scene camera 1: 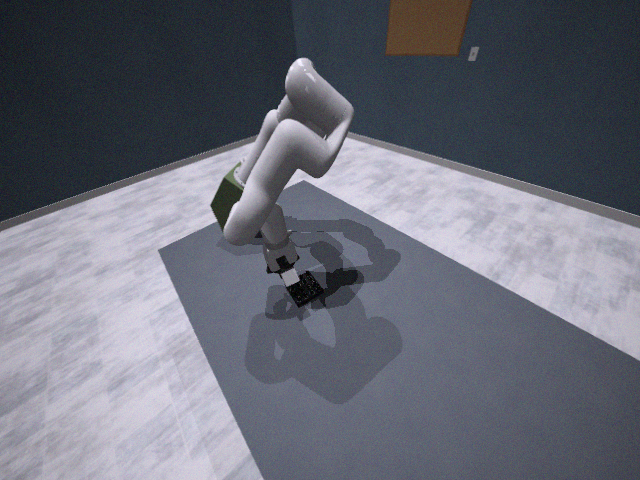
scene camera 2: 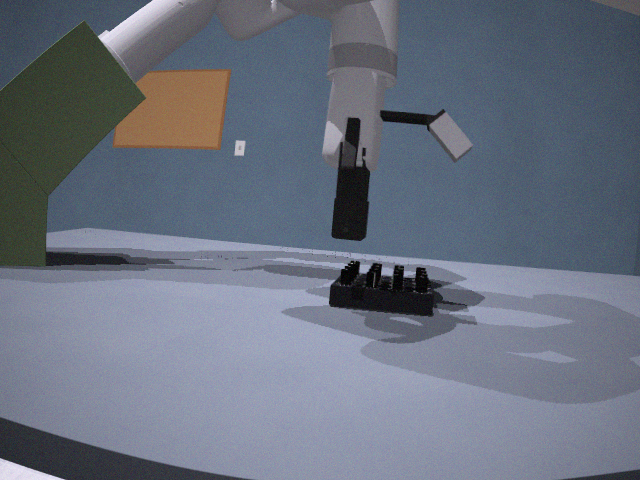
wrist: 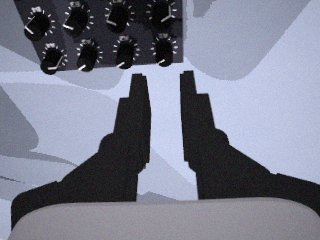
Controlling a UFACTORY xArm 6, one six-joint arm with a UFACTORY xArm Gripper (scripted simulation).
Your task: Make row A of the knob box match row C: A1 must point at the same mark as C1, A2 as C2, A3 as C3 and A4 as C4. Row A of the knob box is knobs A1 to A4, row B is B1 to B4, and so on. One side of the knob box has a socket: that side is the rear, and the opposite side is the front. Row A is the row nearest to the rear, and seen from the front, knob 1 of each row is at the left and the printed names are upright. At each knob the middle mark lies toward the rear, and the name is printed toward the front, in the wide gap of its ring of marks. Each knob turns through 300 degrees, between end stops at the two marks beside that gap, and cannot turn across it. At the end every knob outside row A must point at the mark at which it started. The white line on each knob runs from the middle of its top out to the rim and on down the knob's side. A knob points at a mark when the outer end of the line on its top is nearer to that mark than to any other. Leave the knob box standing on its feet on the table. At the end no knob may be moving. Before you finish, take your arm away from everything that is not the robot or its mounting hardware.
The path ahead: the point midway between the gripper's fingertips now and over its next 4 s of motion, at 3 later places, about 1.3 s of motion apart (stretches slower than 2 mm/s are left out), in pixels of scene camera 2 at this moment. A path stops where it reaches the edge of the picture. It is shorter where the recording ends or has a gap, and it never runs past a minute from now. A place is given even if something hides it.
The gripper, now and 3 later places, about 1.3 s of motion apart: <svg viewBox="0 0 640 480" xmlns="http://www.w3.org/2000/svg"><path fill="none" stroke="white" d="M348 238L347 265L348 253L355 229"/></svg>
